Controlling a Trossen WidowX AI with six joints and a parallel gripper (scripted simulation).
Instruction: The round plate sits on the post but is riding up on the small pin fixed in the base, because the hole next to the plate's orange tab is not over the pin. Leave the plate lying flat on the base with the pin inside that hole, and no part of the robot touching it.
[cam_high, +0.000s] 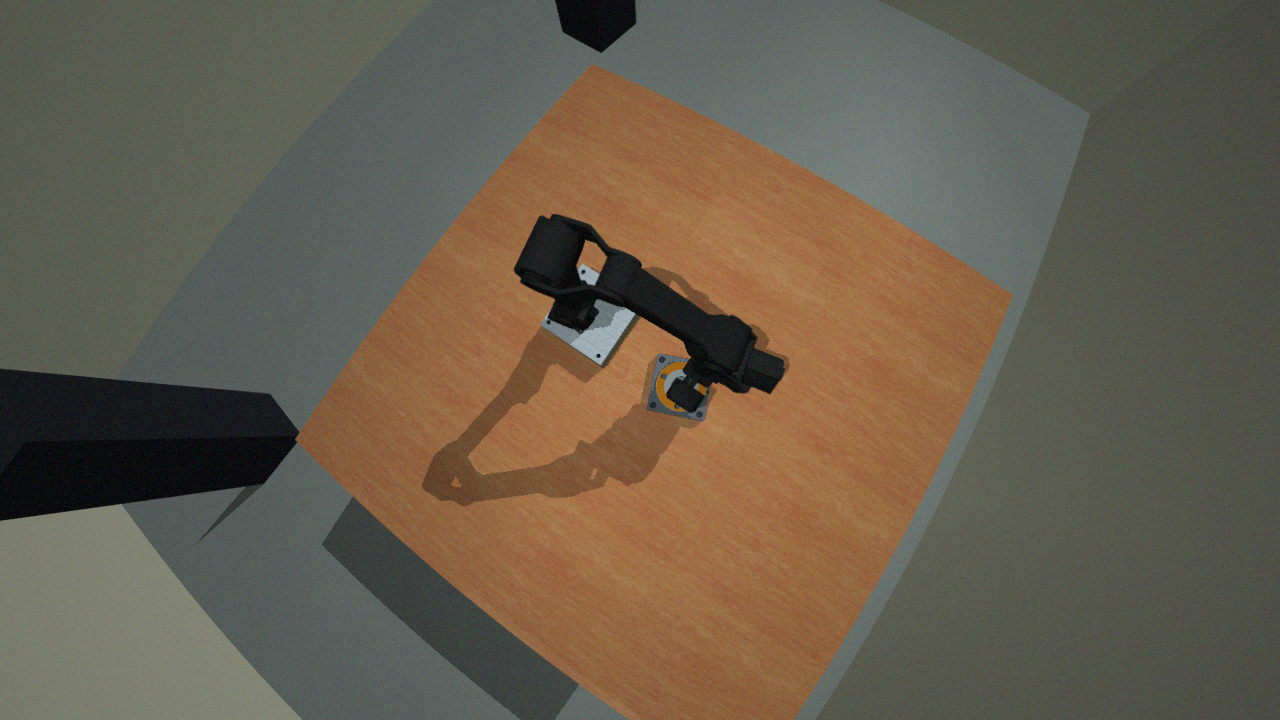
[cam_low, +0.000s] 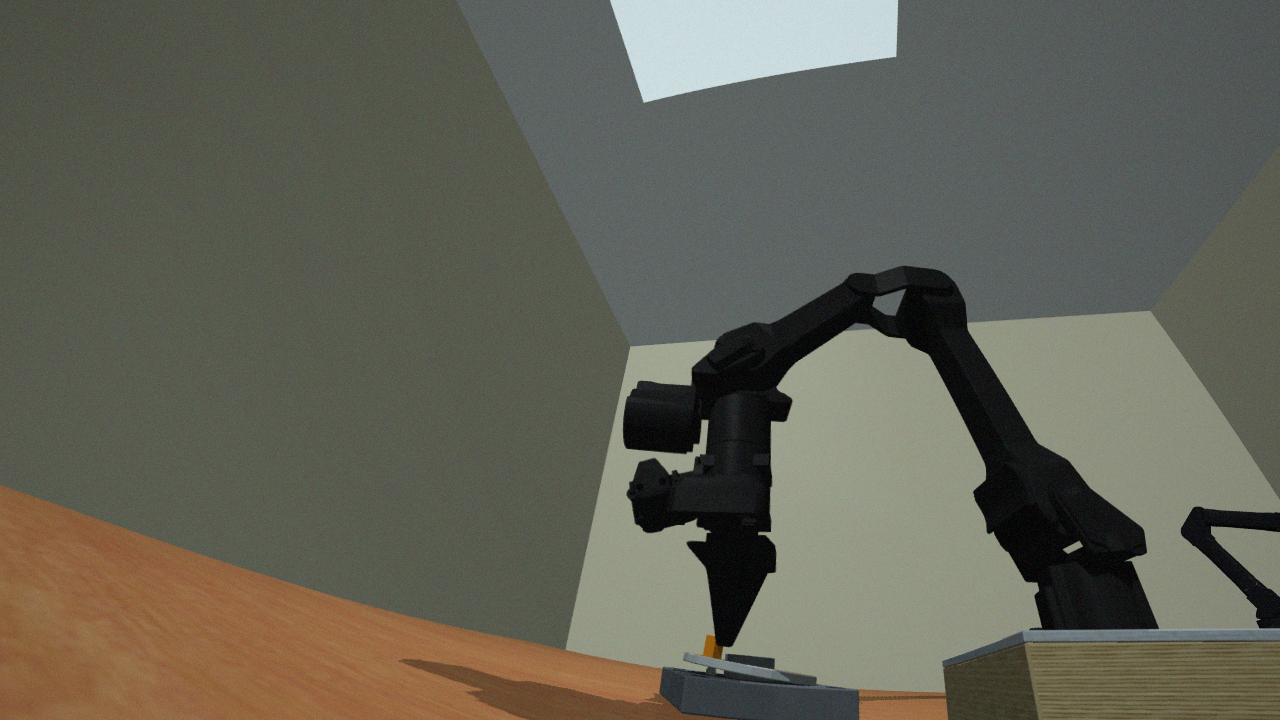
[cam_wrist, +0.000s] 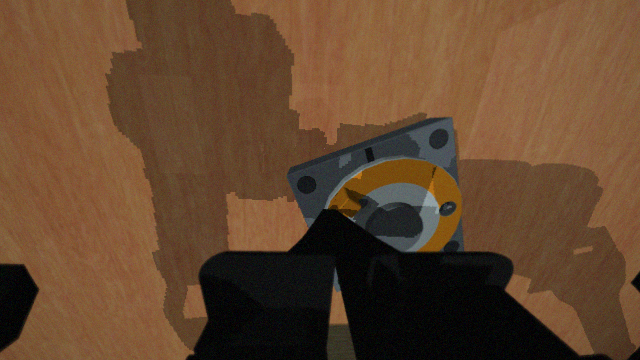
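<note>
My gripper tip is 3 cm to the left of the round plate and 1 cm above it. Also, from my gripper tip: base 1 cm behind, 5 cm to the right, 2 cm below.
</note>
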